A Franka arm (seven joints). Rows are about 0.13 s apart.
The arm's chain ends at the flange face. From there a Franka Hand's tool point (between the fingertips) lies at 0.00 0.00 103.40 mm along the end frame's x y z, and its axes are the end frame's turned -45 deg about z.
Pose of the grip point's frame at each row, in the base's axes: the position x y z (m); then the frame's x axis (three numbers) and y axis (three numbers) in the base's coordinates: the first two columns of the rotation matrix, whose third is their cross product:
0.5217 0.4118 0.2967 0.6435 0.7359 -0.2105 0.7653 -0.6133 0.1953
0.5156 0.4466 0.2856 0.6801 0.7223 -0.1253 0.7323 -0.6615 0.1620
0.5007 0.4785 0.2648 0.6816 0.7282 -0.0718 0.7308 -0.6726 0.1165
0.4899 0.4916 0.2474 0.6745 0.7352 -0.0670 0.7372 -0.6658 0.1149
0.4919 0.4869 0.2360 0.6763 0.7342 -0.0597 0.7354 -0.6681 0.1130
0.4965 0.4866 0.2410 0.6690 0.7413 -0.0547 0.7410 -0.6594 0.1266
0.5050 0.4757 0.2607 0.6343 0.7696 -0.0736 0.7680 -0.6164 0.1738
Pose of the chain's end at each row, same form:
0.5202 0.4415 0.3957 0.9962 0.0867 -0.0107 0.0861 -0.9540 0.2869
0.5121 0.4675 0.3868 0.9987 0.0430 0.0260 0.0369 -0.9785 0.2032
0.4969 0.4921 0.3672 0.9987 0.0393 0.0316 0.0348 -0.9905 0.1331
0.4858 0.5047 0.3499 0.9982 0.0491 0.0339 0.0443 -0.9907 0.1286
0.4874 0.4993 0.3385 0.9982 0.0467 0.0377 0.0418 -0.9916 0.1221
0.4905 0.4995 0.3434 0.9970 0.0579 0.0508 0.0509 -0.9904 0.1282
0.4959 0.4929 0.3622 0.9916 0.1083 0.0709 0.0945 -0.9800 0.1749

